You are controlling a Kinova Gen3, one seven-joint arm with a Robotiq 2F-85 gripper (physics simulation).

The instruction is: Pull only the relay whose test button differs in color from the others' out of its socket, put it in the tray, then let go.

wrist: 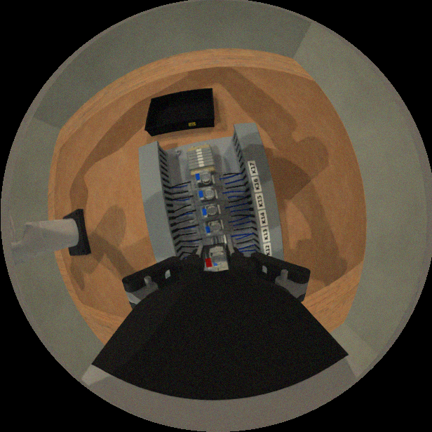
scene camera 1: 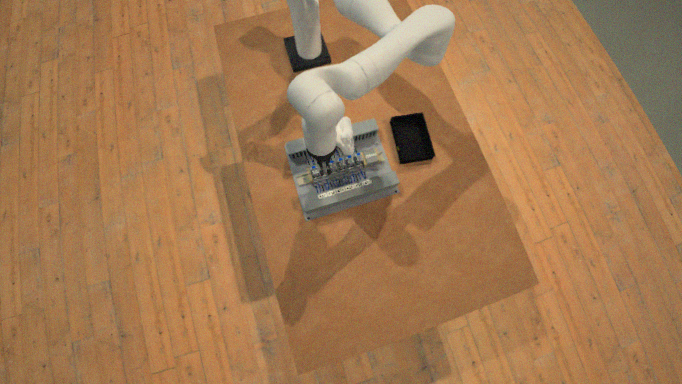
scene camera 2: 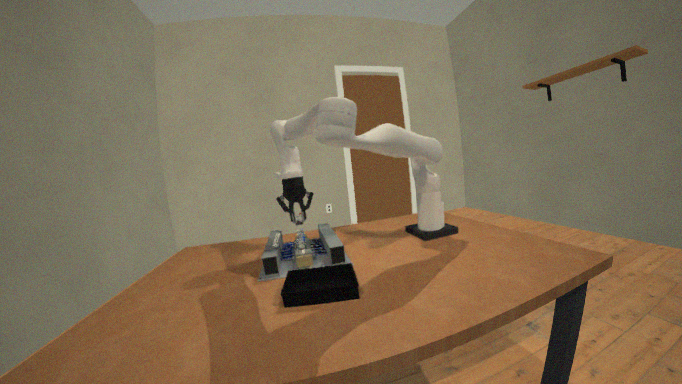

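My gripper is shut on the relay with the red test button. The relay is held roughly upright, above the socket row with a gap under it in the scene camera 2 view. Several relays with blue test buttons, such as one near the terminal blocks and one nearer my fingers, sit in their sockets. A small patch of blue shows beside the red button. The black tray stands beyond the terminal-block end of the panel. The socket under the held relay is hidden in the wrist view.
The grey panel's two raised wire ducts flank the relay row, with blue wires between. Labels K12 to K17 run along one duct. Pale terminal blocks stand at the row's tray end. The robot's base stands on the table.
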